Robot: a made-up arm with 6 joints. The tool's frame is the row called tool.
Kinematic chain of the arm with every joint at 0, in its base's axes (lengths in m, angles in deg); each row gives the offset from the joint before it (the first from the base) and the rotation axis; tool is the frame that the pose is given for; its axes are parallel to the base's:
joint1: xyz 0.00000 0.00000 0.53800 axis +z
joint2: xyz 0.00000 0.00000 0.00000 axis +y
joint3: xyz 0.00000 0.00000 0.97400 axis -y
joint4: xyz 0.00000 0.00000 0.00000 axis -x
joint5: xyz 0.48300 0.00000 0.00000 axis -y
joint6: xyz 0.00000 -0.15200 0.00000 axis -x
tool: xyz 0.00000 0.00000 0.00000
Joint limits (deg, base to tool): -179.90..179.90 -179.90..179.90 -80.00..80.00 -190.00..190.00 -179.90..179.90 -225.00..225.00
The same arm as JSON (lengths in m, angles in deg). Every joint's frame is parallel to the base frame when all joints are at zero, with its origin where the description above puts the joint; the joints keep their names.
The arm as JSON. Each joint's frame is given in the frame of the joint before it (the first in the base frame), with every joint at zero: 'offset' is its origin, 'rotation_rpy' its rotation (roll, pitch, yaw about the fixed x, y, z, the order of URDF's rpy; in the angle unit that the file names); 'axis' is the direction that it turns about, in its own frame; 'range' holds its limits. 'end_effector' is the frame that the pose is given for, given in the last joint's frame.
{
  "length_unit": "m",
  "angle_unit": "deg",
  "chain": [
    {
      "id": "joint1",
      "offset": [
        0.0,
        0.0,
        0.538
      ],
      "rotation_rpy": [
        0.0,
        0.0,
        0.0
      ],
      "axis": "+z",
      "range": [
        -179.9,
        179.9
      ]
    },
    {
      "id": "joint2",
      "offset": [
        0.0,
        0.0,
        0.0
      ],
      "rotation_rpy": [
        0.0,
        0.0,
        0.0
      ],
      "axis": "+y",
      "range": [
        -179.9,
        179.9
      ]
    },
    {
      "id": "joint3",
      "offset": [
        0.0,
        0.0,
        0.974
      ],
      "rotation_rpy": [
        0.0,
        0.0,
        0.0
      ],
      "axis": "-y",
      "range": [
        -80.0,
        80.0
      ]
    },
    {
      "id": "joint4",
      "offset": [
        0.0,
        0.0,
        0.0
      ],
      "rotation_rpy": [
        0.0,
        0.0,
        0.0
      ],
      "axis": "-x",
      "range": [
        -190.0,
        190.0
      ]
    },
    {
      "id": "joint5",
      "offset": [
        0.483,
        0.0,
        0.0
      ],
      "rotation_rpy": [
        0.0,
        0.0,
        0.0
      ],
      "axis": "-y",
      "range": [
        -179.9,
        179.9
      ]
    },
    {
      "id": "joint6",
      "offset": [
        0.0,
        -0.152,
        0.0
      ],
      "rotation_rpy": [
        0.0,
        0.0,
        0.0
      ],
      "axis": "-x",
      "range": [
        -225.0,
        225.0
      ]
    }
  ],
  "end_effector": {
    "offset": [
      0.0,
      0.0,
      0.0
    ],
    "rotation_rpy": [
      0.0,
      0.0,
      0.0
    ]
  }
}

